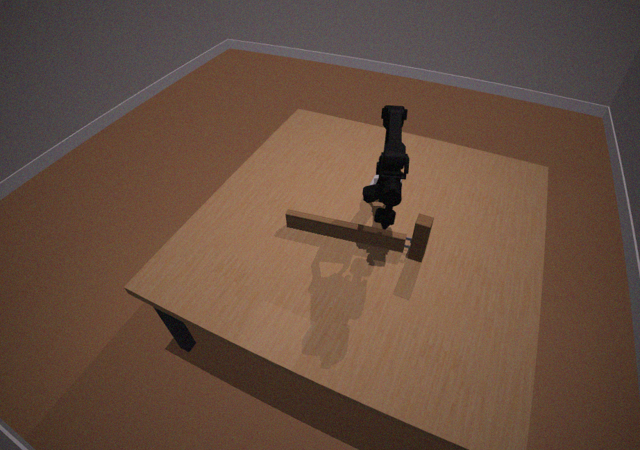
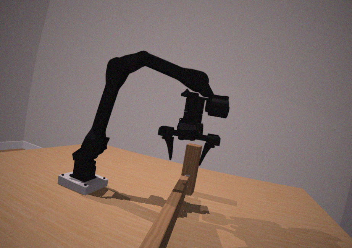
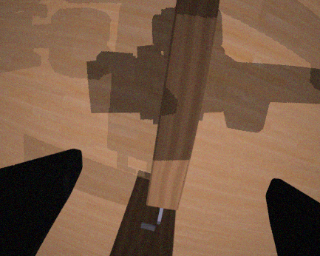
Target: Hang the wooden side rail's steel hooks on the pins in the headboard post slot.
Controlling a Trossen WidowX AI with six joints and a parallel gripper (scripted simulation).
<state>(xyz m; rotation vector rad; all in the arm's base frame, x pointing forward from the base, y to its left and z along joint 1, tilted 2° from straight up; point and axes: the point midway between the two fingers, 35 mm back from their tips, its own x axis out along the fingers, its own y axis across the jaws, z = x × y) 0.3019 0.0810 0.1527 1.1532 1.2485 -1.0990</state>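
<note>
Right now the headboard post is 12 cm to the left of my gripper tip and 5 cm below it.
</note>
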